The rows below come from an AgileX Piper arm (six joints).
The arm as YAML. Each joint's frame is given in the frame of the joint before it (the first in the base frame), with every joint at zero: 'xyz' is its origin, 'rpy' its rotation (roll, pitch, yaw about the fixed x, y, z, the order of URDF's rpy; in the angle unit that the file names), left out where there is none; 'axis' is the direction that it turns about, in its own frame. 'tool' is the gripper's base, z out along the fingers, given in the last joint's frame.
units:
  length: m
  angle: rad
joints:
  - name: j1
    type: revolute
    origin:
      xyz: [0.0, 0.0, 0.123]
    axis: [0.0, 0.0, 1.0]
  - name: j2
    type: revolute
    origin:
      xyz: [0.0, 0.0, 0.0]
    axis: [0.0, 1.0, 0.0]
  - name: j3
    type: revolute
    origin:
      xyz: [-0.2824, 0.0, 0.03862]
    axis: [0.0, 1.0, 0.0]
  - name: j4
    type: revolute
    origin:
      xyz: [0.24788, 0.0, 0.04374]
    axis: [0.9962, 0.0, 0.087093]
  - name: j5
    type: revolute
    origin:
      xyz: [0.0, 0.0, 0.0]
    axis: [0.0, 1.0, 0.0]
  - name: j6
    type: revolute
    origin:
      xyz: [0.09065, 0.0, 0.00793]
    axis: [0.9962, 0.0, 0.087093]
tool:
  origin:
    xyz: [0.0, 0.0, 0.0]
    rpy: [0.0, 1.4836, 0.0]
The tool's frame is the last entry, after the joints.
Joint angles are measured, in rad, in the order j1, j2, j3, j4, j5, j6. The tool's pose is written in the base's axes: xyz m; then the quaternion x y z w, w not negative. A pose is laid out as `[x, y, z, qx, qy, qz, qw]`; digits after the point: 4 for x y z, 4 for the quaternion.
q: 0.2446 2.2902 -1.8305 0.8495 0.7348 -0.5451
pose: [0.4788, 0.1667, 0.1771, -0.1250, 0.9086, 0.3040, 0.2577]
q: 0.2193 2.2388 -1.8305 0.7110 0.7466 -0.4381
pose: [0.4780, 0.1479, 0.1970, -0.1146, 0.9202, 0.2653, 0.2639]
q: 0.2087 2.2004 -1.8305 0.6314 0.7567 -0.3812
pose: [0.4755, 0.1384, 0.2128, -0.1118, 0.9247, 0.2425, 0.2715]
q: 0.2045 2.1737 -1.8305 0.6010 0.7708 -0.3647
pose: [0.4725, 0.1346, 0.2244, -0.1152, 0.9249, 0.2343, 0.2763]
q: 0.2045 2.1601 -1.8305 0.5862 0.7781 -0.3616
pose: [0.4706, 0.1337, 0.2302, -0.1201, 0.9246, 0.2299, 0.2790]
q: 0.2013 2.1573 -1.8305 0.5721 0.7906 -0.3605
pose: [0.4697, 0.1316, 0.2307, -0.1240, 0.9265, 0.2251, 0.2749]
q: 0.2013 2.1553 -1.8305 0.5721 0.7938 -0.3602
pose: [0.4692, 0.1316, 0.2315, -0.1245, 0.9265, 0.2256, 0.2744]
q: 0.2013 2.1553 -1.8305 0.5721 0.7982 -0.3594
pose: [0.4689, 0.1317, 0.2314, -0.1248, 0.9269, 0.2261, 0.2723]
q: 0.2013 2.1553 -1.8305 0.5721 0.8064 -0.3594
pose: [0.4682, 0.1318, 0.2311, -0.1261, 0.9276, 0.2270, 0.2685]
